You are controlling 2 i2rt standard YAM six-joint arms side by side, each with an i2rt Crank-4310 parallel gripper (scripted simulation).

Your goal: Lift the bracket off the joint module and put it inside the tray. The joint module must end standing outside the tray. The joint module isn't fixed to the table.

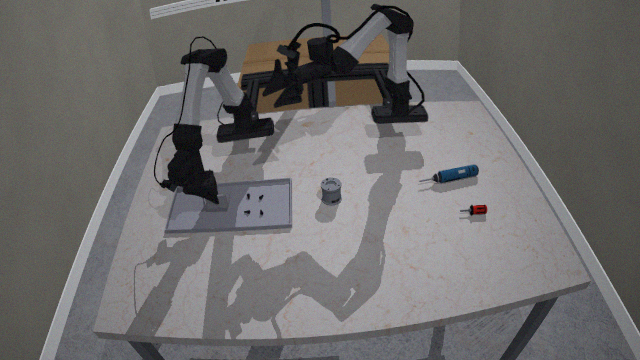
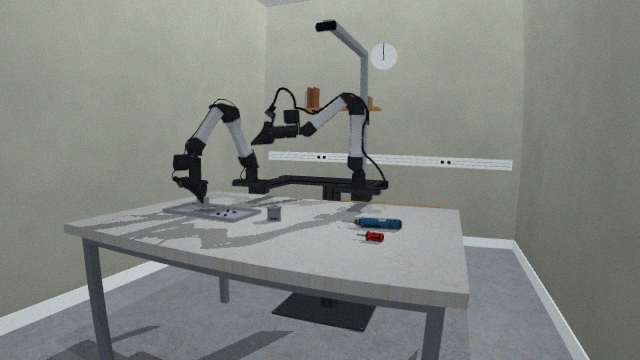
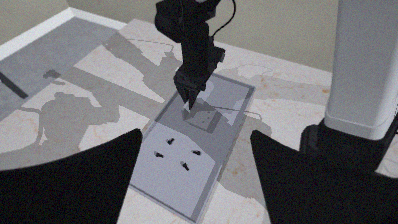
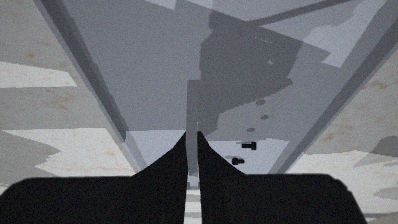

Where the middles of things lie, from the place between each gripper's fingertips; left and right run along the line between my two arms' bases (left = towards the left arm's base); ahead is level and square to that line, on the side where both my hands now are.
Right now my right hand [image 1: 217, 202] is 3 cm past the grey bracket [image 4: 237, 114] and 1 cm above it. From my right hand the other things lie so: tray [image 4: 136, 67] 5 cm below, 3 cm to the left, 3 cm behind.
I see my left gripper [image 1: 268, 100] 80 mm short of the grey bracket, 200 mm to the left of it and 280 mm above it. Also, from my left hand: tray (90 mm ahead, 180 mm to the right, 320 mm below).
